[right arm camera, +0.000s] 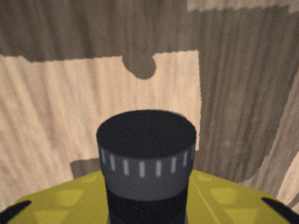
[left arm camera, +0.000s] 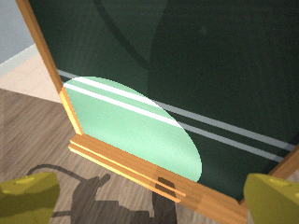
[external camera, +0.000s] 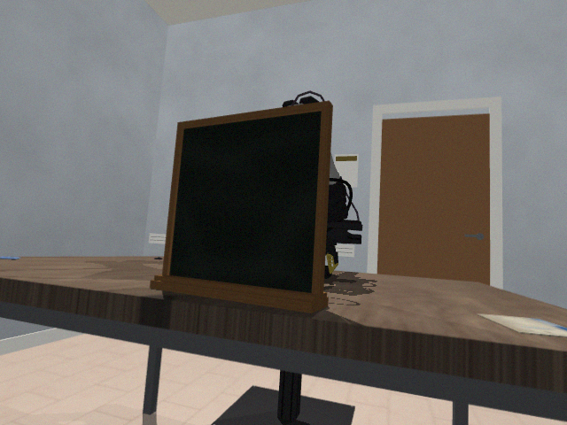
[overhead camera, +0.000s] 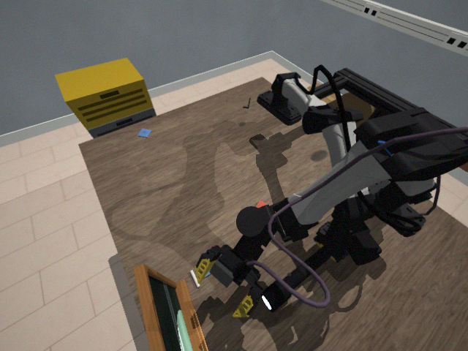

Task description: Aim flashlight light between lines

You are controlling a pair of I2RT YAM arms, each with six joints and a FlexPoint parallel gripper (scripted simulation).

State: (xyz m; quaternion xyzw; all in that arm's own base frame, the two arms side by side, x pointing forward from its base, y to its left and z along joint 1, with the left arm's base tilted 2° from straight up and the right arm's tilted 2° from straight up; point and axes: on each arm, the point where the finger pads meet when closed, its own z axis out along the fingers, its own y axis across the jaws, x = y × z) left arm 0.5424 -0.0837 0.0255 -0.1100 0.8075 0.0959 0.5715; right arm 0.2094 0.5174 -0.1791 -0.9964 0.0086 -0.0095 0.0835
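Note:
The flashlight lies 240 mm behind my left hand, 70 mm to the left of it and 180 mm below it. From my left hand the other things lie so: board (110 mm ahead, 40 mm to the left, 50 mm below); blue chalk (10 mm behind, 80 mm to the right, 200 mm below); white chalk (40 mm ahead, 90 mm to the right, 200 mm below).
Now: the flashlight 140 mm ahead of my right hand and 10 mm to the left of it. The rest, counted from my right hand: red block 210 mm to the right, 120 mm ahead, 20 mm below; blue chalk 360 mm ahead, 150 mm to the right, 20 mm below; white chalk 420 mm ahead, 150 mm to the right, 20 mm below.

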